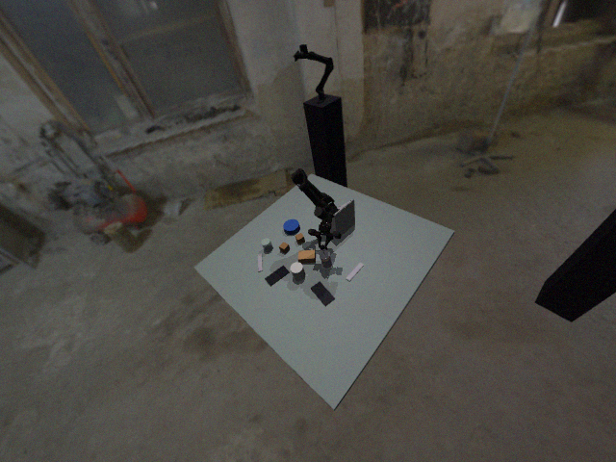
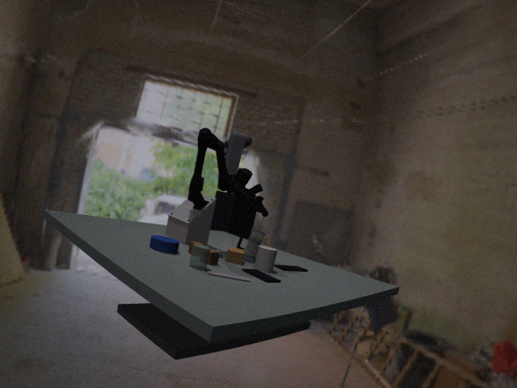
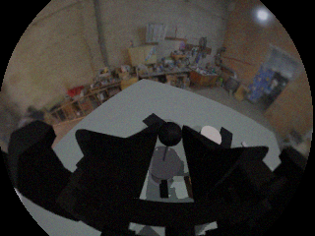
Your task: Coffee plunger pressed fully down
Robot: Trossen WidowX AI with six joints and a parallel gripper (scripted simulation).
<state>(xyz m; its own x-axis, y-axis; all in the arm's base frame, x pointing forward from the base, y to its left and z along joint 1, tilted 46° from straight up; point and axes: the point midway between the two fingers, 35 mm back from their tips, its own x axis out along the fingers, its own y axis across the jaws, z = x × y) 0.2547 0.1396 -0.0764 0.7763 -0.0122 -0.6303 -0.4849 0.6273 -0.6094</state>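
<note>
My gripper tip is now 30 mm past the coffee press, 20 mm to the left of it and 110 mm above it. From my gripper tip the other things lie so: blue disc 100 mm behind, 450 mm to the right, 210 mm below; then white cylinder 140 mm ahead, 100 mm to the right, 180 mm below; then orange block 20 mm ahead, 160 mm to the right, 200 mm below.
</note>
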